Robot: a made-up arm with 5 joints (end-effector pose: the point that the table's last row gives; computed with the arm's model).
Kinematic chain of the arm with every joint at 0, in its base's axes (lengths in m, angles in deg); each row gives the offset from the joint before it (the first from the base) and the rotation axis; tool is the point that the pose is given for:
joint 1: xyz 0 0 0.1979 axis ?
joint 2: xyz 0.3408 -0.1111 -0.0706 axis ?
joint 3: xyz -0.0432 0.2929 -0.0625 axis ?
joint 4: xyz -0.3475 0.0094 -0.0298 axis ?
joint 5: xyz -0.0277 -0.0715 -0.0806 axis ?
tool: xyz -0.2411 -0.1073 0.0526
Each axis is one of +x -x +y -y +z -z.
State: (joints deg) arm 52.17 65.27 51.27 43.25 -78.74
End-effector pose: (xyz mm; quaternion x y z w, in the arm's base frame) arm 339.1 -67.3 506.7 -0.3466 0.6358 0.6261 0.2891
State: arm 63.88 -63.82 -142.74 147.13 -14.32
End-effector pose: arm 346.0 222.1 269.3 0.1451 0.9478 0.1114 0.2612
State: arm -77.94 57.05 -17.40 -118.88 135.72
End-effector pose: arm -290.8 287.2 -24.4 0.9607 0.1579 -0.1512 0.1710
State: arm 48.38 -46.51 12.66 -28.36 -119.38
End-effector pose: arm 55.3 210.4 -1.8 0.5327 0.5580 0.1016 0.6282
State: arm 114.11 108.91 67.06 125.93 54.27
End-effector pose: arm 269.0 -37.3 78.3 -0.4725 -0.0327 -0.7069 0.5253
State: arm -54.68 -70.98 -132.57 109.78 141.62
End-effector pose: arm -12.5 -29.1 -159.2 -0.9106 0.0270 0.0265 0.4115
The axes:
joint 1: +x
joint 2: +y
joint 3: -x
joint 4: +z
joint 5: -y

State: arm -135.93 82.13 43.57 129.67 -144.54
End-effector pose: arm 28.2 -80.3 -255.7 -0.2169 -0.6767 -0.0263 0.7031
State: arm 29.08 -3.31 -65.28 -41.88 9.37
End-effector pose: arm -369.3 336.5 200.5 0.6731 0.1835 -0.2904 0.6549
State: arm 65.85 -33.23 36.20 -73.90 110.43
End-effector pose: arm 47.8 562.8 -126.4 -0.4298 -0.4962 -0.6687 0.3491
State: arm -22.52 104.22 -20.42 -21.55 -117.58
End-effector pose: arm 364.9 68.1 460.7 -0.2640 -0.8425 0.3334 0.3307
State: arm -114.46 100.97 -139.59 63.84 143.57
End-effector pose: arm 566.1 -84.1 -131.0 0.2247 0.9562 -0.0609 0.1775
